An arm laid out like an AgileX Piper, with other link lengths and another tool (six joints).
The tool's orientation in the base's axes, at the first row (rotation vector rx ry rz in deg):
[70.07 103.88 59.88]
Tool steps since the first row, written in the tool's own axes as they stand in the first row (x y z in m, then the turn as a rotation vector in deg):
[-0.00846 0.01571 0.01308 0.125 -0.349 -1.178]
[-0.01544 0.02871 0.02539 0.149 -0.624 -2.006]
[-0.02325 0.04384 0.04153 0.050 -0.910 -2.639]
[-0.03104 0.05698 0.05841 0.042 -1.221 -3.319]
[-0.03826 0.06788 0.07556 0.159 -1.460 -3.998]
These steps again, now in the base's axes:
[0.01996 -0.00136 0.00944 -1.199 -0.237 0.176]
[0.03777 -0.00213 0.01662 -2.034 -0.470 0.281]
[0.05999 -0.00229 0.02416 -2.664 -0.777 0.306]
[0.08209 -0.00272 0.02960 -3.373 -1.014 0.318]
[0.10340 -0.00306 0.03285 -4.093 -1.116 0.381]

